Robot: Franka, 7 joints.
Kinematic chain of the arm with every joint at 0, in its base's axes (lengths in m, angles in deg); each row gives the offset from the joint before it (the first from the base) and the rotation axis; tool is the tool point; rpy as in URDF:
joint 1: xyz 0 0 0.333 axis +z
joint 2: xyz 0 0 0 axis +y
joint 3: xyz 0 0 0.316 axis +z
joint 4: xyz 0.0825 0 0 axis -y
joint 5: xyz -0.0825 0 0.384 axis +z
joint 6: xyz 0 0 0 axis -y
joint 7: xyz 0.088 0 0 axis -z
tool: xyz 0 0 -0.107 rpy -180 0 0
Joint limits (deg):
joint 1: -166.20..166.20
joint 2: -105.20..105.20
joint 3: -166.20..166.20
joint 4: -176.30..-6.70
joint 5: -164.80..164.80
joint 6: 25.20..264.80
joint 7: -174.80..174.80
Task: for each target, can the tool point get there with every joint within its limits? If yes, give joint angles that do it. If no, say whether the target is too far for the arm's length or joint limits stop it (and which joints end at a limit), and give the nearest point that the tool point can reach.
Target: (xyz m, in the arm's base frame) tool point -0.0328 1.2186 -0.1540
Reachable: no: too far | nearest point -0.0214 0.7964 0.0147 | short by 0.455 m
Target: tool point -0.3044 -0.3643 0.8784
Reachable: yes | joints 122.35 -35.93 80.34 -77.49 -106.65 71.44 89.29
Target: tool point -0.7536 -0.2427 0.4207
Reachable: yes | joints -23.54 -82.41 -88.77 -64.01 -7.91 132.13 -29.66
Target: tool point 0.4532 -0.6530 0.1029
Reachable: yes | joints -33.70 80.45 -39.43 -53.66 -66.79 139.04 34.42
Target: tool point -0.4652 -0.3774 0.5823
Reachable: yes | joints -34.36 -7.98 -98.62 -99.30 -45.96 112.26 73.18
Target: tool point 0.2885 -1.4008 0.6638
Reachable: no: too far | nearest point 0.1686 -0.8186 0.5263 | short by 0.610 m
